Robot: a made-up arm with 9 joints.
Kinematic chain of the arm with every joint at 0, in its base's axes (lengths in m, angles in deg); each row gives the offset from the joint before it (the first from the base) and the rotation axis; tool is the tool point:
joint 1: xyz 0 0 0.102 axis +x
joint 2: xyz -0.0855 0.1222 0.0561 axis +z
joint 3: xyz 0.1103 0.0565 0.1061 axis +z
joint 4: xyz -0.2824 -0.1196 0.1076 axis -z
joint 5: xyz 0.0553 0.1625 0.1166 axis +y
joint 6: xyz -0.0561 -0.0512 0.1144 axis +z
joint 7: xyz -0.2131 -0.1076 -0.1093 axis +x
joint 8: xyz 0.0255 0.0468 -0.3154 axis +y
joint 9: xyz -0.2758 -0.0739 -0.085 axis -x
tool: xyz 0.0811 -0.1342 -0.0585
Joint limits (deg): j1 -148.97..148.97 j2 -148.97..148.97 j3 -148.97..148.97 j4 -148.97..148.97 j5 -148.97..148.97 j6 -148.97..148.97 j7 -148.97..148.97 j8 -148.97..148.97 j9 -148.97..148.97
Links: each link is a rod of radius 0.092 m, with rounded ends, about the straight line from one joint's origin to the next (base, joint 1, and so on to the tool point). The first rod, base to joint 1, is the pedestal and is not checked.
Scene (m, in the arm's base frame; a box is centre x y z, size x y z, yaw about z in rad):
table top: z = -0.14
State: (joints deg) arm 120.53 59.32 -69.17 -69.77 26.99 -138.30 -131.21 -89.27 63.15
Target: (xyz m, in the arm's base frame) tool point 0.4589 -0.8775 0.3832
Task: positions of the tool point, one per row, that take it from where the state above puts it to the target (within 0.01 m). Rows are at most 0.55 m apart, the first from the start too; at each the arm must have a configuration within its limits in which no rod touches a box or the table.
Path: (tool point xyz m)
1: -0.4034 -1.1463 0.4601
2: 0.0838 -1.0876 0.5449
3: 0.4589 -0.8776 0.3832

